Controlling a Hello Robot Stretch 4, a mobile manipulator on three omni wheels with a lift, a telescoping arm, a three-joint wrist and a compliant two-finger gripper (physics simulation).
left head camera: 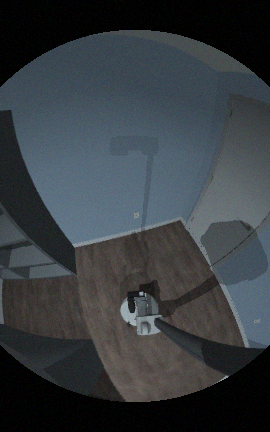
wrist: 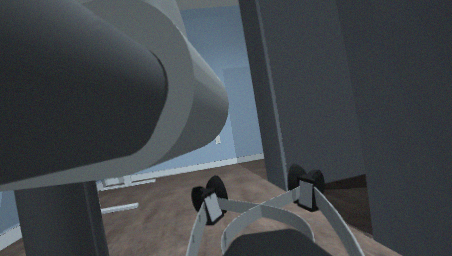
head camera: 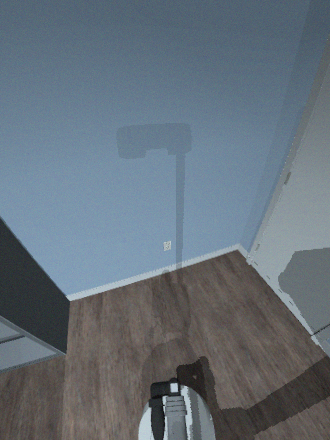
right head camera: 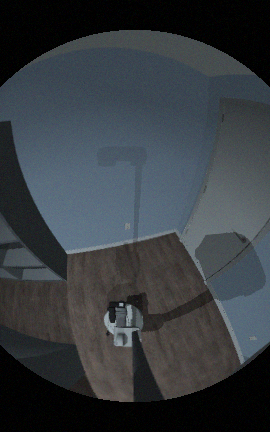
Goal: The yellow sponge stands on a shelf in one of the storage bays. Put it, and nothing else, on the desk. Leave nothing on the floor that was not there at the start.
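Frame: origin at the robot's base, x down, y back, z left, level; centimetres.
Seen in the pictures: gripper, fingertip midpoint: [left head camera: 133, 326] [wrist: 256, 185] [right head camera: 112, 336].
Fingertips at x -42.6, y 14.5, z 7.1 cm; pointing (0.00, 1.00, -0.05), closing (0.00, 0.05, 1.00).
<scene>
A point is followed by its place in that frame.
The yellow sponge does not show in any view. My gripper [wrist: 256, 185] {x -42.6, y 14.5, z 7.1 cm} is open in the wrist view, with its two black fingertips apart and no object between them. Of the desk, white foot bars [wrist: 120, 208] show on the floor at the left of the wrist view; its top is hidden behind my arm. A dark grey storage unit [head camera: 30, 280] {x -59.0, y -70.9, z 91.2 cm} [left head camera: 37, 200] {x -99.5, y -79.6, z 93.7 cm} [right head camera: 32, 210] {x -95.3, y -77.6, z 93.1 cm} stands at the left of the head views, its side panel towards me and parts of its shelves showing low at the edge.
A blue wall [head camera: 100, 200] {x -96.8, y -103.4, z 39.6 cm} [left head camera: 90, 175] {x -105.0, y -102.8, z 41.5 cm} [right head camera: 80, 200] {x -88.0, y -101.8, z 44.8 cm} is ahead. A pale door [head camera: 305, 200] {x -91.2, y -97.2, z -97.1 cm} [left head camera: 240, 160] {x -138.7, y -90.5, z -99.0 cm} [right head camera: 235, 165] {x -141.1, y -89.7, z -99.2 cm} is at the right. A dark panel [wrist: 315, 100] {x -60.4, y 187.1, z 53.9 cm} rises close to the gripper's right in the wrist view. Another dark unit [left head camera: 50, 350] {x -55.4, y 51.6, z 78.6 cm} [right head camera: 40, 360] is at the lower left.
</scene>
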